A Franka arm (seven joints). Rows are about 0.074 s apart.
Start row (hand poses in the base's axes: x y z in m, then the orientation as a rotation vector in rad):
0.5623 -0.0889 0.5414 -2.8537 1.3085 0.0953
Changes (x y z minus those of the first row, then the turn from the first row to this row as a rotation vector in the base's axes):
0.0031 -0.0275 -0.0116 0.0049 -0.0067 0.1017
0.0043 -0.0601 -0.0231 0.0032 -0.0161 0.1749
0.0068 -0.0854 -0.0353 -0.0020 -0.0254 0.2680
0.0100 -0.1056 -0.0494 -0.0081 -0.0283 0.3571
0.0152 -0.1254 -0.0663 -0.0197 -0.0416 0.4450
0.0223 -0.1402 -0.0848 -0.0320 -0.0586 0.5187
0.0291 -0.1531 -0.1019 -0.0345 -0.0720 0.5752
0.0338 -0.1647 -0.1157 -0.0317 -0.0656 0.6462
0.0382 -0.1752 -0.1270 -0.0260 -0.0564 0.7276
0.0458 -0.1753 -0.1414 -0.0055 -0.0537 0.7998
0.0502 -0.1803 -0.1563 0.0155 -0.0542 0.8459
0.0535 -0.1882 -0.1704 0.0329 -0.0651 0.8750
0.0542 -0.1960 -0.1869 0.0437 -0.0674 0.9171
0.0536 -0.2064 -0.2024 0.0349 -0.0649 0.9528
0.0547 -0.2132 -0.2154 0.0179 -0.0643 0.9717
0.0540 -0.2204 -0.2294 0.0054 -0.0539 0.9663
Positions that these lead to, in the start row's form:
0.5654 -0.1164 0.5298 -2.9130 1.1600 0.0888
0.5666 -0.1490 0.5183 -2.9537 1.0526 0.0741
0.5691 -0.1743 0.5061 -3.0033 0.9153 0.0571
0.5723 -0.1945 0.4920 3.0371 -0.7799 -0.0485
0.5775 -0.2143 0.4751 3.0612 -0.6446 -0.0215
0.5846 -0.2291 0.4566 3.0767 -0.5306 0.0109
0.5914 -0.2420 0.4395 3.0919 -0.4437 0.0317
0.5961 -0.2536 0.4257 3.1037 -0.3335 0.0215
0.6005 -0.2641 0.4144 3.1137 -0.2068 0.0059
0.6081 -0.2642 0.4000 3.1342 -0.0940 -0.0101
0.6125 -0.2692 0.3851 -3.1301 0.0207 0.0221
0.6158 -0.2771 0.3710 -3.1113 -0.0257 0.0175
0.6165 -0.2849 0.3545 -3.1009 -0.0915 0.0204
0.6159 -0.2953 0.3390 -3.1087 -0.1467 0.0179
0.6170 -0.3021 0.3260 -3.1229 -0.1761 0.0078
0.6163 -0.3093 0.3120 3.1359 0.1676 -0.0144

